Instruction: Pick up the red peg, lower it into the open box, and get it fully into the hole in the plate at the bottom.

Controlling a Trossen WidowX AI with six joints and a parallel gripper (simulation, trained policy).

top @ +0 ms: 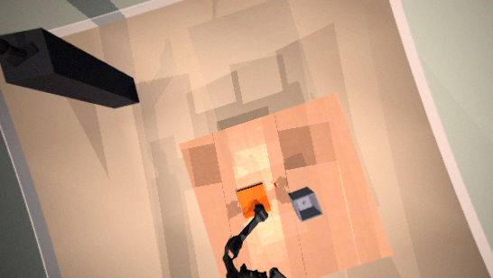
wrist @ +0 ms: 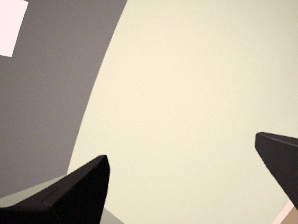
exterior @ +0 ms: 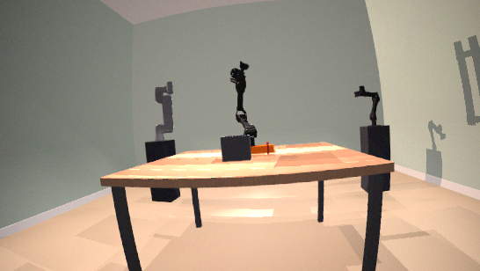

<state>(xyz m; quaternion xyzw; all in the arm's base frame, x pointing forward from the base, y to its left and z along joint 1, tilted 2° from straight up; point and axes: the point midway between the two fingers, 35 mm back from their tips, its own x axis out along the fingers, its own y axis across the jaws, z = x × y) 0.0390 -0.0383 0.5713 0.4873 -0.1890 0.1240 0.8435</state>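
The red peg lies 59 cm below my gripper tip, 18 cm to the left of it and 11 cm ahead of it.
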